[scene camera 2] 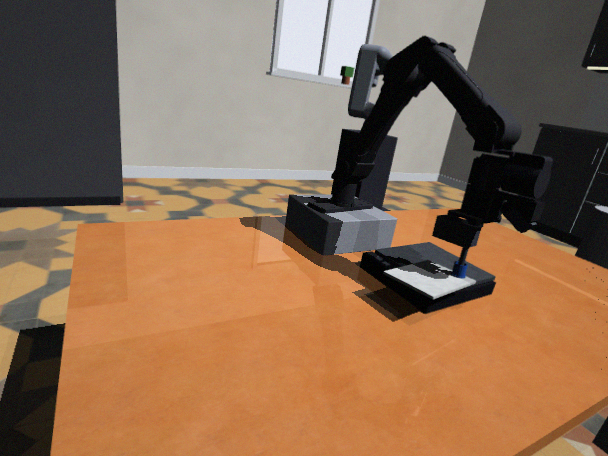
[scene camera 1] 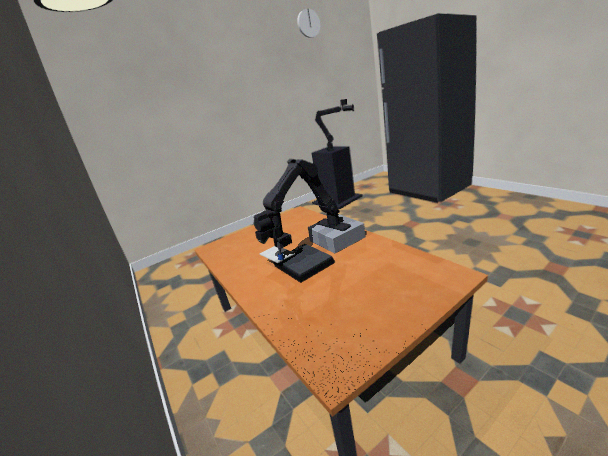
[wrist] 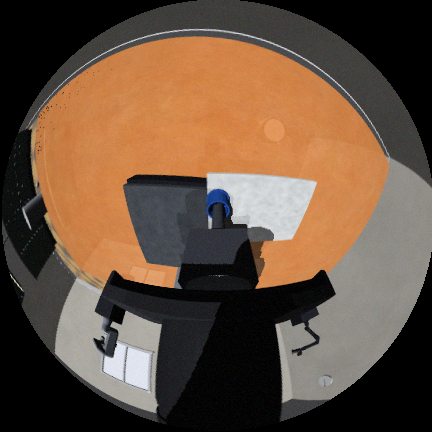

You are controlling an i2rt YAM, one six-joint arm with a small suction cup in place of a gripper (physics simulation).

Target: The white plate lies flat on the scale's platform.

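Frame: origin at the arm's base, x ahead, y left, z up, level; centimetres.
Seen in the pictures: end effector, tool point: (scene camera 2: pixel 456 279) (scene camera 1: pixel 281 260) (wrist: pixel 217 195); arm's base, origin of the base link: (scene camera 2: pixel 341 206) (scene camera 1: pixel 333 225).
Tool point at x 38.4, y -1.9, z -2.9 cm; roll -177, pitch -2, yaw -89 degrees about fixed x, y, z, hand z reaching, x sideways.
Pixels of each thing's middle, then the offset from my tool point to it. Level surfaces: height alone.
- white plate, body centre: (wrist: pixel 260 213) (scene camera 2: pixel 430 277) (scene camera 1: pixel 276 253) dx -2.5, dy -6.3, dz +0.7 cm
- black scale, body centre: (wrist: pixel 192 230) (scene camera 2: pixel 426 271) (scene camera 1: pixel 302 260) dx -9.5, dy +4.8, dz -4.0 cm
- orange table, its level: dz -6.2 cm
The white plate (scene camera 1: pixel 270 254) (scene camera 2: pixel 424 280) (wrist: pixel 266 205) is a thin square sheet. My suction cup (scene camera 1: pixel 280 256) (scene camera 2: pixel 460 270) (wrist: pixel 217 201), blue-tipped, presses on the plate near one edge and holds it. The black scale (scene camera 1: pixel 308 262) (scene camera 2: pixel 413 251) (wrist: pixel 157 217) lies flat on the orange table (scene camera 1: pixel 370 308) (scene camera 2: pixel 212 339) (wrist: pixel 181 100) in front of the arm's base. In the wrist view the plate overlaps only the scale's near edge, and most of it hangs out over the table beside the scale. I cannot tell whether the plate touches the platform.
The arm's grey base block (scene camera 1: pixel 338 235) (scene camera 2: pixel 352 231) stands right behind the scale. A black pedestal with a camera arm (scene camera 1: pixel 334 174) and a dark fridge (scene camera 1: pixel 429 109) stand on the floor beyond the table.
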